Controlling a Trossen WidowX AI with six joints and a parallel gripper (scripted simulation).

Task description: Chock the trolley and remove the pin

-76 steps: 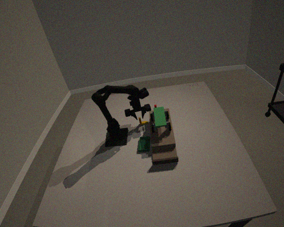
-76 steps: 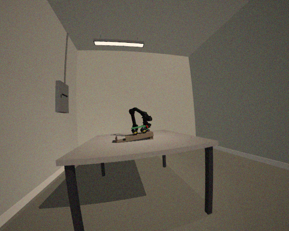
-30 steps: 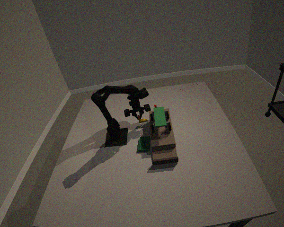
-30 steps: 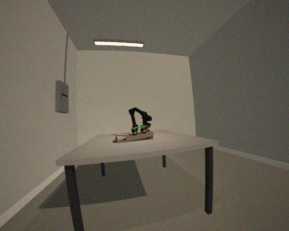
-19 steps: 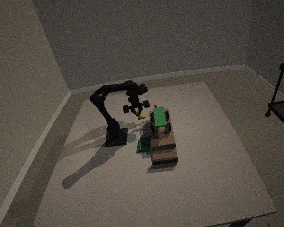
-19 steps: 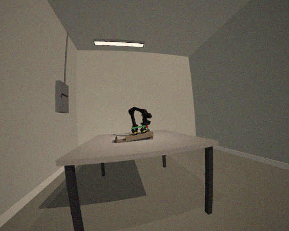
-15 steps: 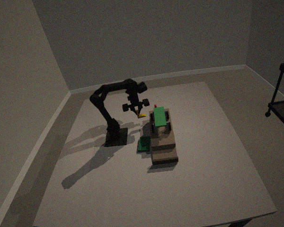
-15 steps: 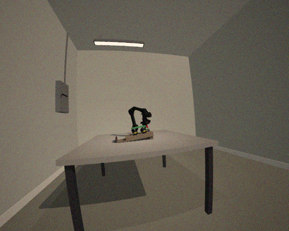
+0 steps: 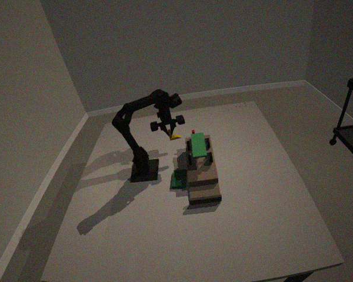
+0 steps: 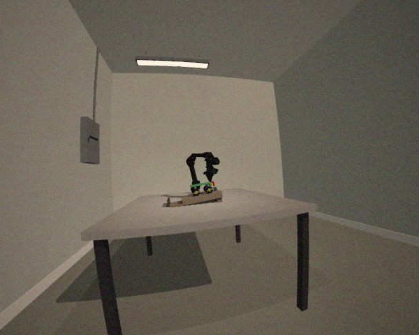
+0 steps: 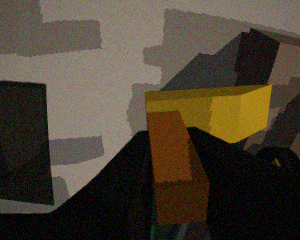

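My gripper tip is 2 cm short of the yellow chock and 1 cm above it. The rest, counted from my gripper tip: green-topped trolley 14 cm ahead, 12 cm to the right, 4 cm below; then red-headed stop pin 13 cm ahead, 1 cm to the right, 2 cm below; then wooden ramp 14 cm ahead, 13 cm to the right, 11 cm below.
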